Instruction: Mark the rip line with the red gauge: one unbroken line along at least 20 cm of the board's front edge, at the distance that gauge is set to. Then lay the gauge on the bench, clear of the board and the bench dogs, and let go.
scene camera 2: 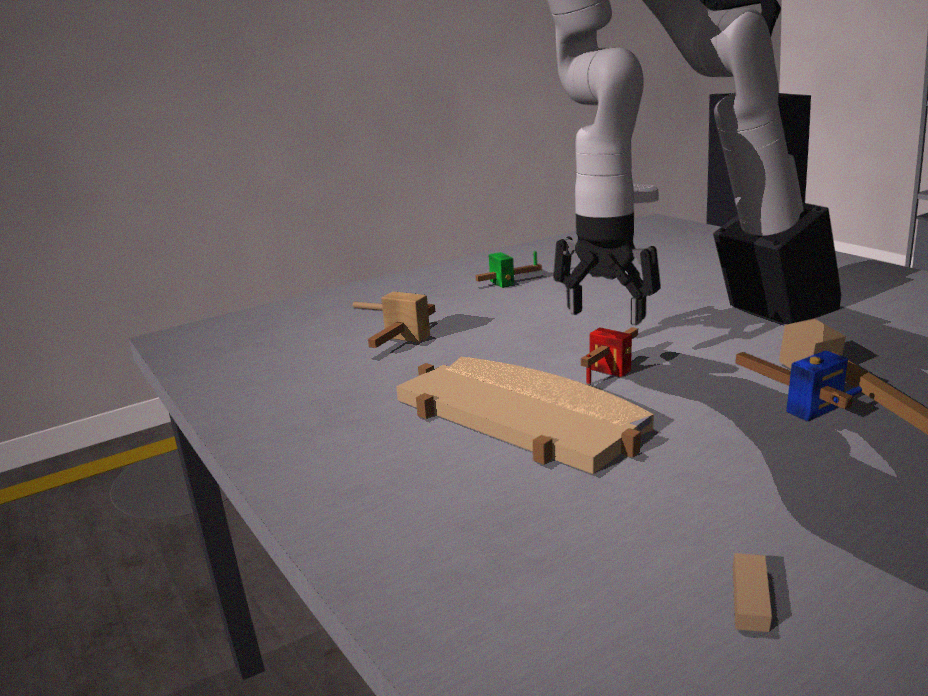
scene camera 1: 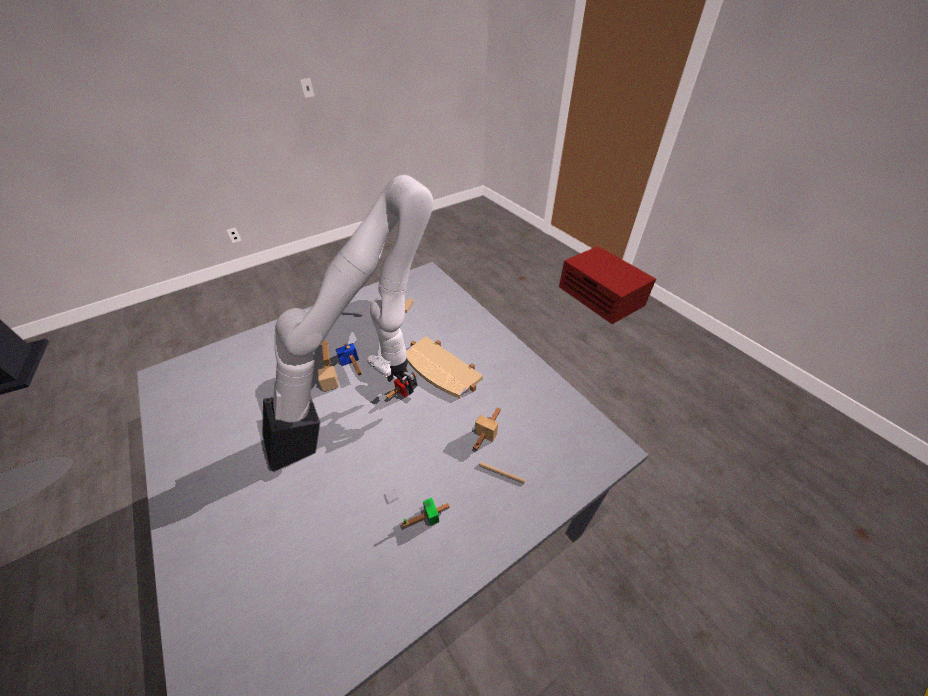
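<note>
The red gauge stands on the bench beside the board's curved, rough edge, with its brown beam through the red block. The board lies flat among small brown bench dogs. My gripper is open, fingers pointing down. In scene camera 2 it hangs above the red gauge, with a gap between the fingertips and the block. In scene camera 1 my gripper overlaps the red gauge and partly hides it. No drawn line can be made out on the board.
A blue gauge and a wooden mallet-like block stand near the arm's base. A tan gauge, a thin rod and a green gauge lie farther off. A small wooden block lies near scene camera 2.
</note>
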